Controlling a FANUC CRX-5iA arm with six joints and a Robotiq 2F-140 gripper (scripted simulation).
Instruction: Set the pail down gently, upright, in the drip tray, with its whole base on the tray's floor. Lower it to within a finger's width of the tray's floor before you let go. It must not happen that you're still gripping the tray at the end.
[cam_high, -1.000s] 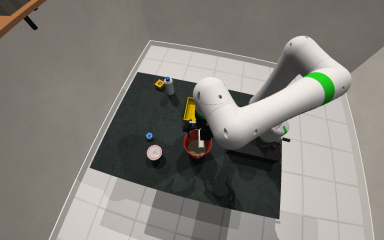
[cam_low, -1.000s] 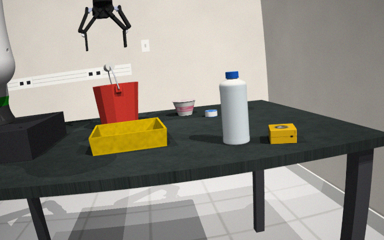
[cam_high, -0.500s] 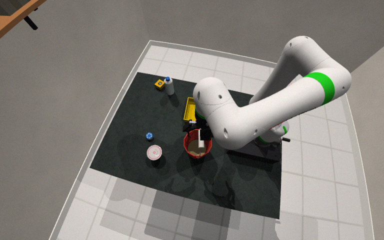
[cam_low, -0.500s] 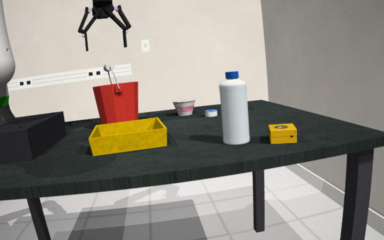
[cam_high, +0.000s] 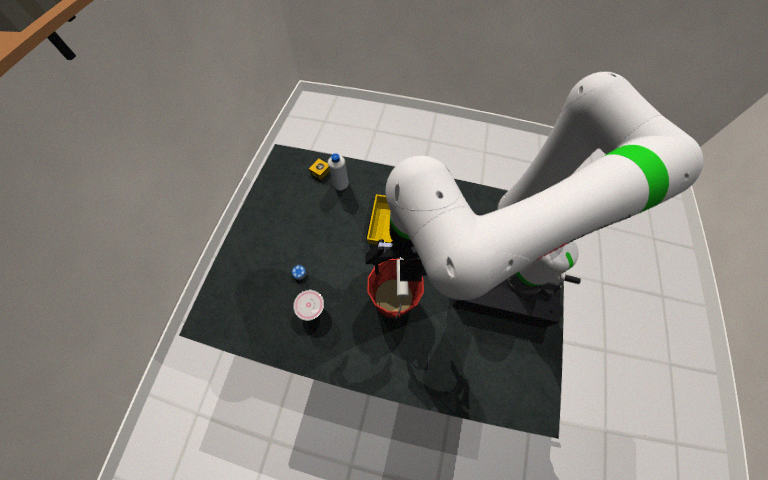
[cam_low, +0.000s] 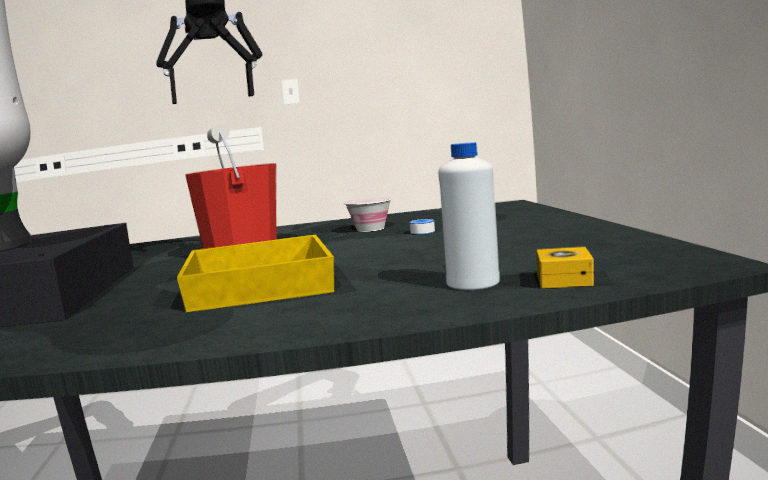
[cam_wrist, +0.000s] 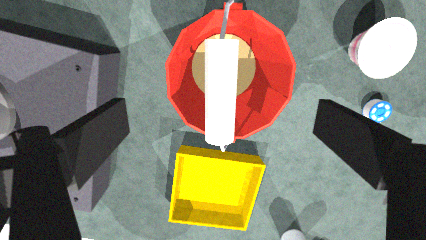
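Now: hand 10 mm short of the pail handle and 110 mm above it. The rest, counted from my hand: red pail 10 mm ahead, 170 mm below; then white bottle 360 mm ahead, 420 mm to the right, 220 mm below; then yellow drip tray 80 mm ahead, 280 mm to the right, 300 mm below.
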